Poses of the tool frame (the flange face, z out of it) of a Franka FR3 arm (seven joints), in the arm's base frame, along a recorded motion.
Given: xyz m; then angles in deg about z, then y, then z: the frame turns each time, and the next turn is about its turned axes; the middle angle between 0 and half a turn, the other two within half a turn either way.
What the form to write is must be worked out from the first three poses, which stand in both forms.
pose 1, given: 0.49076, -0.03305, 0.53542, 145.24, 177.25, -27.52
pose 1, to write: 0.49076, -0.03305, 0.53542, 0.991, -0.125, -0.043, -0.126, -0.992, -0.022
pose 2, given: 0.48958, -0.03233, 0.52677, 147.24, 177.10, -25.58
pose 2, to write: 0.48958, -0.03233, 0.52677, 0.991, -0.124, -0.046, -0.125, -0.992, -0.022
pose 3, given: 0.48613, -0.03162, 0.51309, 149.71, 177.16, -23.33
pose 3, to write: 0.48613, -0.03162, 0.51309, 0.992, -0.121, -0.045, -0.122, -0.992, -0.020
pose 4, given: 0.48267, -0.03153, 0.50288, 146.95, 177.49, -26.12
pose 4, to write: 0.48267, -0.03153, 0.50288, 0.992, -0.120, -0.039, -0.121, -0.992, -0.019
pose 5, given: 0.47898, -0.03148, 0.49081, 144.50, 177.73, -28.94
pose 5, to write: 0.47898, -0.03148, 0.49081, 0.993, -0.114, -0.035, -0.115, -0.993, -0.019
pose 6, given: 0.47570, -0.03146, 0.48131, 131.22, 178.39, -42.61
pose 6, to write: 0.47570, -0.03146, 0.48131, 0.994, -0.107, -0.021, -0.108, -0.994, -0.019
